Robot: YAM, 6 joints.
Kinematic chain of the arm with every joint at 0, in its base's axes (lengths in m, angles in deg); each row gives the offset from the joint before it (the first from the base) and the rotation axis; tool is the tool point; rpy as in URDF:
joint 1: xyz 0 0 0.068 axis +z
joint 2: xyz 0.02 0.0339 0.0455 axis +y
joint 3: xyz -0.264 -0.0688 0 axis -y
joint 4: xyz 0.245 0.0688 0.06 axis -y
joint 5: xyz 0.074 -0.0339 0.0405 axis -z
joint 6: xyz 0.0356 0 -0.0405 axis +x
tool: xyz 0 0 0 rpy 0 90 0
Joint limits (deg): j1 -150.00..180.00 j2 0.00..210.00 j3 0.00..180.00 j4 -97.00..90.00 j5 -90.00..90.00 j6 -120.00..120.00
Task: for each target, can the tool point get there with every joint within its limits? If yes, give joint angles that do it. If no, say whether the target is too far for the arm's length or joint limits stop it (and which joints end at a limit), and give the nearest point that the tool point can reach.
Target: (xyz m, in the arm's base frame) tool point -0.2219 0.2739 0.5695
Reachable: yes | joints -55.73 41.29 159.54 -25.76 54.85 6.93
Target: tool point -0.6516 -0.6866 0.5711
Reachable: no: too far | nearest point -0.4000 -0.4215 0.3906 | short by 0.408 m
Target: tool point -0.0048 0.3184 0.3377
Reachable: yes | joints 92.57 84.49 79.84 -41.81 15.43 -93.54
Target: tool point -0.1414 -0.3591 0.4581
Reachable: yes | joints 65.15 19.49 145.77 -57.64 39.37 -36.26
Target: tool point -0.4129 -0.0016 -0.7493
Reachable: no: too far | nearest point -0.3280 -0.0001 -0.3715 | short by 0.387 m
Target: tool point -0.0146 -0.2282 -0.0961
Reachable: yes | joints -86.41 162.59 68.20 -60.86 54.20 14.04
